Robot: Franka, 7 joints.
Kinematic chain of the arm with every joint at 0, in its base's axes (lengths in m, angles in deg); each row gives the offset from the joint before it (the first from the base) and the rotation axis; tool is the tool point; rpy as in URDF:
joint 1: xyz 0 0 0.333 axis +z
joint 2: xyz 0 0 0 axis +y
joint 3: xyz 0 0 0.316 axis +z
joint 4: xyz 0.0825 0 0 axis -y
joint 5: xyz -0.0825 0 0.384 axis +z
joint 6: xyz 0 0 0 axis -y
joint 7: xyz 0.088 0 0 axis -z
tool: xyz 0 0 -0.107 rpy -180 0 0
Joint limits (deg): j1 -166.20..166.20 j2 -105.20..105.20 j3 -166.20..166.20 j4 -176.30..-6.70 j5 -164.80..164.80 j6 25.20..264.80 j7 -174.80..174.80
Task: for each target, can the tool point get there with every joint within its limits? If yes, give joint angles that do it. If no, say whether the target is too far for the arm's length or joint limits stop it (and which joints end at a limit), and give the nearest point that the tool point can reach.
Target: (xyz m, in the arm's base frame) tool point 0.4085 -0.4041 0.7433
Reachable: yes | joints 15.11 -7.93 -60.25 -97.58 125.10 113.70 -103.29
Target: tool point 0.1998 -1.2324 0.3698
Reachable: no: too far | nearest point 0.1372 -0.8465 0.3583 | short by 0.391 m
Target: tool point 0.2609 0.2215 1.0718
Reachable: yes | joints 119.58 20.91 -122.77 -39.63 8.67 110.50 -48.08
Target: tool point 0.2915 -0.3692 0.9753
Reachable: yes | joints -73.19 13.37 14.33 -49.33 128.94 74.80 -118.35
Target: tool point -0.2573 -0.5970 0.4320
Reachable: yes | joints 121.25 -38.35 123.82 -101.39 84.64 187.18 -65.69
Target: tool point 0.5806 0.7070 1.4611
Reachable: no: too far | nearest point 0.3429 0.4176 0.9993 | short by 0.595 m
